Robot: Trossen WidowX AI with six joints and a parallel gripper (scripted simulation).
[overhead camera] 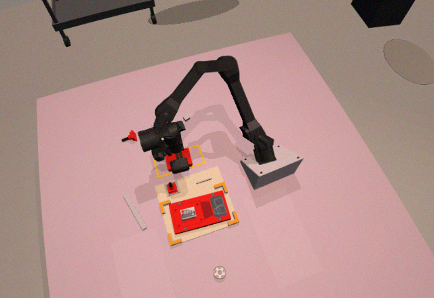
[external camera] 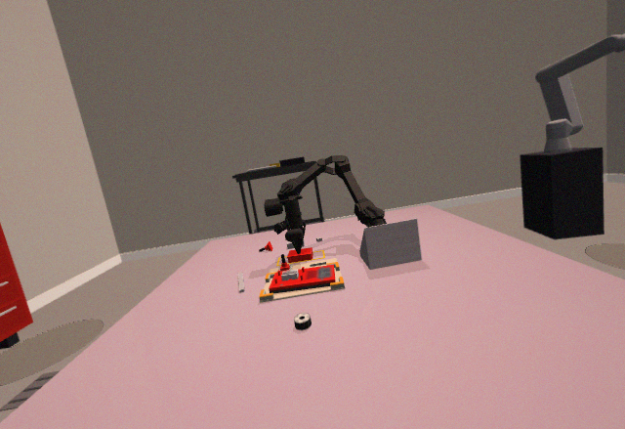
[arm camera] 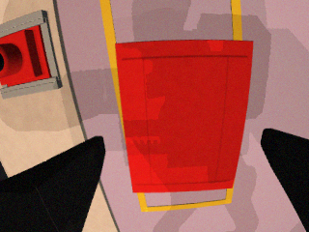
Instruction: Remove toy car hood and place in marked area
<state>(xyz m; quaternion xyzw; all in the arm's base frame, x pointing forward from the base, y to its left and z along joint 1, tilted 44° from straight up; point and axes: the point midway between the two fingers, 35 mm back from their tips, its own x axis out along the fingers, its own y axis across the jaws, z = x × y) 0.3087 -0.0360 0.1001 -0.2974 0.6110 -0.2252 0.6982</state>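
Now: gripper tip 2 cm above the hood.
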